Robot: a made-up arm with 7 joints.
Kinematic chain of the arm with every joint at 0, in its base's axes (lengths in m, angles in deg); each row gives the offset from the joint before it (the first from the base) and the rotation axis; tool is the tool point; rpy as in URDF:
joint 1: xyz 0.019 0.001 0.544 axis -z
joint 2: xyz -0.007 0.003 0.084 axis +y
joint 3: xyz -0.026 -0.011 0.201 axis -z
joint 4: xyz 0 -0.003 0.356 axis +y
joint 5: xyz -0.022 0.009 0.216 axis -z
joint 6: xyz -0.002 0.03 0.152 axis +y
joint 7: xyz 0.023 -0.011 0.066 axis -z
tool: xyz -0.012 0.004 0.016 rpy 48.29 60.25 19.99
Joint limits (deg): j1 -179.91..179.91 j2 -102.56..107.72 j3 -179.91..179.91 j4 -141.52..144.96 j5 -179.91..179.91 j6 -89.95..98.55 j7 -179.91..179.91
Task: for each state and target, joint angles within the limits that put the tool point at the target. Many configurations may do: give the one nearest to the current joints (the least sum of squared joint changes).
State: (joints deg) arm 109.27 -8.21 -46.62 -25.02 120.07 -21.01 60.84
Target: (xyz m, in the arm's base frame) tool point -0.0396 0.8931 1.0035
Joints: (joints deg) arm 98.57 -52.30 -41.60 -39.02 119.63 -20.62 60.97
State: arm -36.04 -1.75 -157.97 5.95 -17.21 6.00 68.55
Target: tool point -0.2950 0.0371 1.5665
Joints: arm -6.33 -6.27 -141.97 24.56 -14.42 4.84 68.68
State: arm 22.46 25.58 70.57 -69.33 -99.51 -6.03 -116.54
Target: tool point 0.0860 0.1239 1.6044
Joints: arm 22.74 11.37 45.12 -23.63 -100.72 -17.99 -114.76
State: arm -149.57 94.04 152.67 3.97 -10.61 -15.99 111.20
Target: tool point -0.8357 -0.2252 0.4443
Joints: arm -179.91 86.38 133.14 -45.43 -14.11 -26.57 109.95
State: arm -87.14 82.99 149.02 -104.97 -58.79 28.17 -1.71
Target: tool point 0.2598 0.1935 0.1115
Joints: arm -50.45 107.72 179.91 -101.54 -59.10 26.50 -1.05
